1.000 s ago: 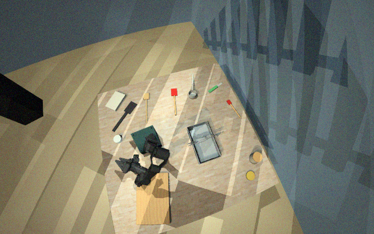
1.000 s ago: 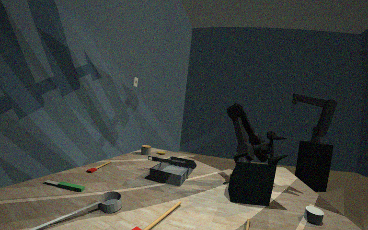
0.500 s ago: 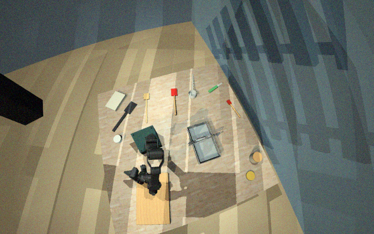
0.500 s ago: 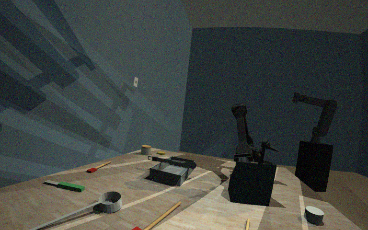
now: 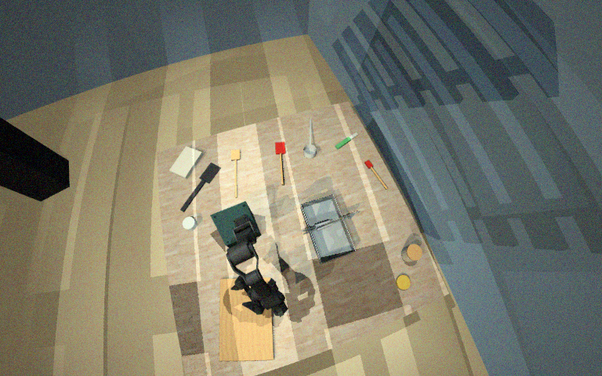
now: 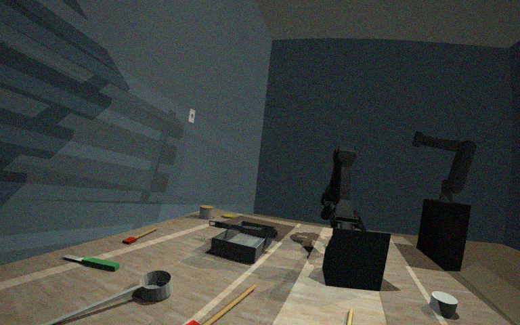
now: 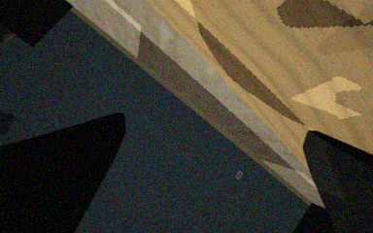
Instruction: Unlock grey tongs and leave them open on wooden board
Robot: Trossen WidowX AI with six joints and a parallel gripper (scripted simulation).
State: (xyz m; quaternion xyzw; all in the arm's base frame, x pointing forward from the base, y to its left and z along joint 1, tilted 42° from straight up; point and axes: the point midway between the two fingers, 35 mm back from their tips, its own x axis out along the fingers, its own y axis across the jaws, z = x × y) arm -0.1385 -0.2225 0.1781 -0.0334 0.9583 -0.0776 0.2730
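My gripper tip is 510 mm short of the roasting tin, 80 mm to the right of it and 50 mm above it. Also, from my gripper tip: green-handled tool: 920 mm ahead, 490 mm to the left, 70 mm below; then wooden board: 20 mm behind, 100 mm to the right, 70 mm below.
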